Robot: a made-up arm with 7 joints.
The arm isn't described. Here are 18 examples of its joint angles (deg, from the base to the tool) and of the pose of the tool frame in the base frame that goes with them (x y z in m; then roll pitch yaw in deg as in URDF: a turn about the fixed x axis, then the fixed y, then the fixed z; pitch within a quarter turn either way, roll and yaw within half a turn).
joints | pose
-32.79 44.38 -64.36 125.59 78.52 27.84 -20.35 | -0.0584 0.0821 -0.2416 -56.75 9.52 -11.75
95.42 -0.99 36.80 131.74 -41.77 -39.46 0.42 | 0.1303 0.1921 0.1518 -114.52 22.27 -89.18
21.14 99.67 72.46 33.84 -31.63 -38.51 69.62 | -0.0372 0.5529 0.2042 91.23 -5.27 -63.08
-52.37 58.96 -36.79 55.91 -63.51 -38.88 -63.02 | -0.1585 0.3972 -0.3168 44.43 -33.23 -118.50
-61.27 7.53 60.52 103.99 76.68 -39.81 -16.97 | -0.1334 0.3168 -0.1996 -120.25 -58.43 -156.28
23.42 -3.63 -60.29 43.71 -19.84 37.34 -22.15 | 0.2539 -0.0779 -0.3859 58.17 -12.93 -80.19
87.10 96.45 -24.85 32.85 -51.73 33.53 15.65 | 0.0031 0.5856 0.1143 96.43 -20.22 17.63
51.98 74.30 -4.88 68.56 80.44 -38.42 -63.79 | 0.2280 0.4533 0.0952 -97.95 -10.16 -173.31
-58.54 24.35 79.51 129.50 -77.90 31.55 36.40 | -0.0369 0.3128 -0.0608 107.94 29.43 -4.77
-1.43 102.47 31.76 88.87 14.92 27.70 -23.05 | 0.2020 0.3587 0.1795 139.49 -14.29 -72.23
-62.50 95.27 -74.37 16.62 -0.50 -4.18 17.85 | -0.0059 0.6139 -0.0233 -92.51 40.24 -159.23
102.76 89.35 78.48 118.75 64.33 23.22 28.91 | -0.2016 0.2781 -0.0039 -156.19 56.39 -104.88
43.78 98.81 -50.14 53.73 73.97 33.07 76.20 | 0.1389 0.5419 0.0285 -36.94 -48.68 10.77
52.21 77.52 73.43 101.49 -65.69 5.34 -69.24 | -0.0858 0.3826 0.1487 -91.24 -36.57 -35.31
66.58 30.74 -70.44 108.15 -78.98 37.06 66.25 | 0.3040 0.0267 -0.0512 80.02 33.79 -99.05
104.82 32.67 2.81 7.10 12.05 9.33 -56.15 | 0.4211 0.3766 0.1411 -60.45 -65.25 145.68
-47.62 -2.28 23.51 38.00 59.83 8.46 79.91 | -0.2675 0.1286 -0.4217 -65.66 -1.56 79.64
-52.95 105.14 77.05 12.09 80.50 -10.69 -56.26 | 0.1523 0.5842 0.1013 -98.56 -63.22 -139.09
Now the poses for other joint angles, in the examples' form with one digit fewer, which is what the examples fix.
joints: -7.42 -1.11 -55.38 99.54 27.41 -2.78 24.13
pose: 0.096 -0.103 -0.269 -128.9 -54.7 49.3
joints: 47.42 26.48 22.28 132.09 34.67 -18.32 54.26
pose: 0.180 0.212 0.052 122.8 22.3 178.4
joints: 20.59 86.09 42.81 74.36 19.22 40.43 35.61
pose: 0.109 0.460 0.177 102.7 -61.1 -74.3
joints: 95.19 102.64 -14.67 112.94 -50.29 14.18 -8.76
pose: -0.011 0.304 0.207 -161.1 7.3 -29.8
